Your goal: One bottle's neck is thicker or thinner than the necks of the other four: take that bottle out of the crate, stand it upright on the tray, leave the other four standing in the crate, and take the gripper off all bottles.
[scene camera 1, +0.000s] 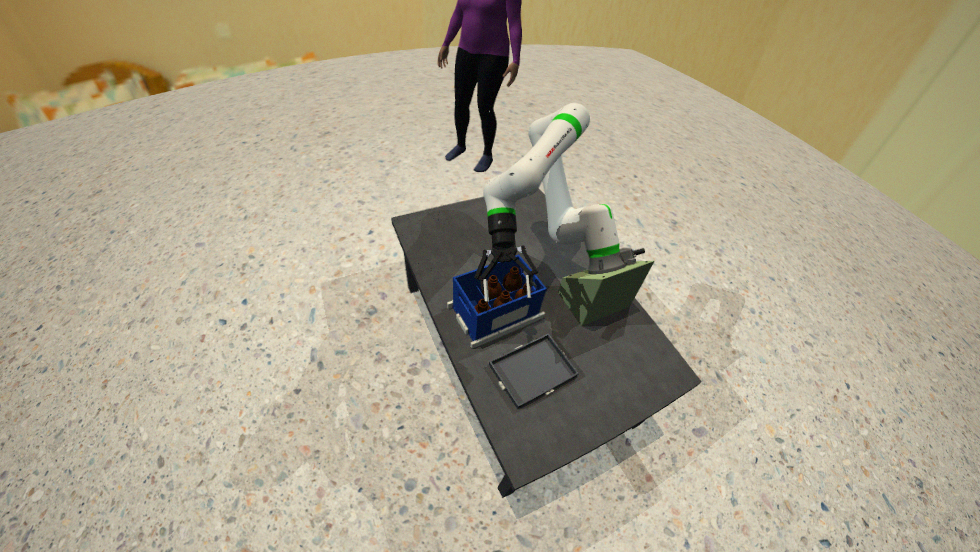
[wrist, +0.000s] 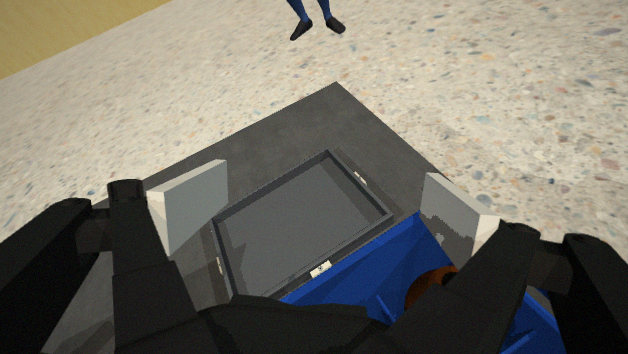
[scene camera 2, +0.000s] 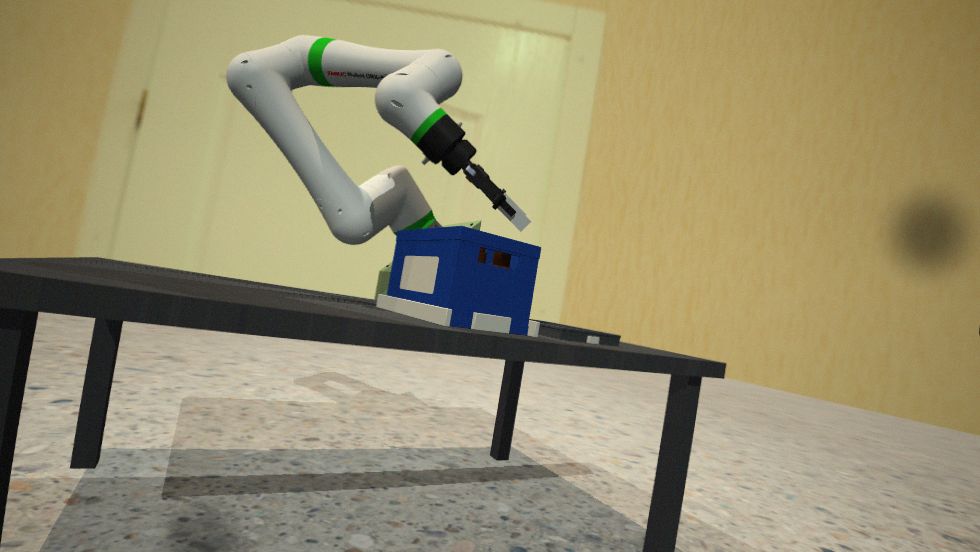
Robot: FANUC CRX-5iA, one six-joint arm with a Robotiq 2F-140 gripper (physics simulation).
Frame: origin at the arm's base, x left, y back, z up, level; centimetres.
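Seen in the pictures: gripper, fingertip midpoint: (scene camera 1: 507,299) (wrist: 322,188) (scene camera 2: 523,222); arm's base, origin of the base link: (scene camera 1: 607,269).
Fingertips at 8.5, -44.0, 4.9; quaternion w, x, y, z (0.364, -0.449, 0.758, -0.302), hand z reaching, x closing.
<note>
Pixels of each thing's middle, then the offset from my fingertips to it, as dx, dy, dz. "*": a spot on its surface instead. Level surfaces: height alone.
- blue crate, body centre: (scene camera 2: 458,279) (scene camera 1: 497,298) -12.0, +1.7, -14.6
- bottle, body centre: (wrist: 449,316) (scene camera 1: 482,315) -6.2, -5.8, -14.8
- grey tray, surface spot: (wrist: 300,225) (scene camera 1: 530,368) * +14.6, +6.2, -22.8
- dark table, its level: dz -23.3
The blue crate (scene camera 1: 483,324) (scene camera 2: 490,291) (wrist: 382,250) stands on the table, holding brown bottles. In scene camera 1 bottles show at the back (scene camera 1: 512,277) (scene camera 1: 493,285) and at the front (scene camera 1: 504,298) (scene camera 1: 482,305); another is partly behind a finger. Part of one bottle (wrist: 422,287) shows in the wrist view. Which neck differs I cannot tell. The grey tray (scene camera 1: 534,371) (wrist: 300,225) lies beside the crate with no bottle on it. My gripper (scene camera 1: 507,288) (scene camera 2: 522,222) (wrist: 322,188) is open and empty, tilted, with its fingertips above the crate's rim in scene camera 2.
White strips (scene camera 1: 507,330) (scene camera 2: 414,309) lie along the crate's base. The green arm mount (scene camera 1: 606,298) stands on the dark table (scene camera 1: 617,384) (wrist: 300,125). A person in purple (scene camera 1: 483,34) stands beyond the table; another person's feet (wrist: 301,29) show in the wrist view.
</note>
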